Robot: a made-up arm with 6 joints.
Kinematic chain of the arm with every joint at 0, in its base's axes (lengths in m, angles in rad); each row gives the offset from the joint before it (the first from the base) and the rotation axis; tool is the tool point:
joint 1: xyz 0 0 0.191 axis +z
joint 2: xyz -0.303 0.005 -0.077 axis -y
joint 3: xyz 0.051 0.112 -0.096 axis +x
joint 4: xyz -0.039 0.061 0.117 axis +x
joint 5: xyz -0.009 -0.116 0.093 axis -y
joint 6: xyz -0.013 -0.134 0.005 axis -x
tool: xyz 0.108 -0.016 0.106
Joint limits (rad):
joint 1: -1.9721..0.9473
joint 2: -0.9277..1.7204
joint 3: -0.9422..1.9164
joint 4: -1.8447..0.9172
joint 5: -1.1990..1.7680
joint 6: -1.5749..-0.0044
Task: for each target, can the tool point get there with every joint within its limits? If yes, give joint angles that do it. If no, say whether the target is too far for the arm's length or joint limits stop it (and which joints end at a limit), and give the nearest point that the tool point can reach.
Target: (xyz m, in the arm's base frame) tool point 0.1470 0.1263 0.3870
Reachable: yes | joints -1.2566 -0.3806 -0.3541 -0.5650 -0.1327 -0.3005
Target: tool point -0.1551 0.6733 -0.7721
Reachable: no: too far | nearest point -0.1115 0.4838 -0.3277 | short by 0.485 m
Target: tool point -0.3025 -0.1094 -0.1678
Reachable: yes | joints -0.5435 0.3604 1.2667 0.0504 1.4125 -1.2479
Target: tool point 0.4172 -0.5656 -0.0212
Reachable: no: joint limits stop it (at a limit: joint 1, joint 3) | nearest point 0.2003 -0.4311 0.0058 | short by 0.257 m
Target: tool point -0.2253 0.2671 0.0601
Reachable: yes | joints -1.7057 0.0814 0.4419 0.2671 0.5392 -1.0887
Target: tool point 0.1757 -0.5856 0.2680
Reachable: no: joint limits stop it (at a limit: joint 1) | nearest point 0.0972 -0.5042 0.2233 | short by 0.122 m
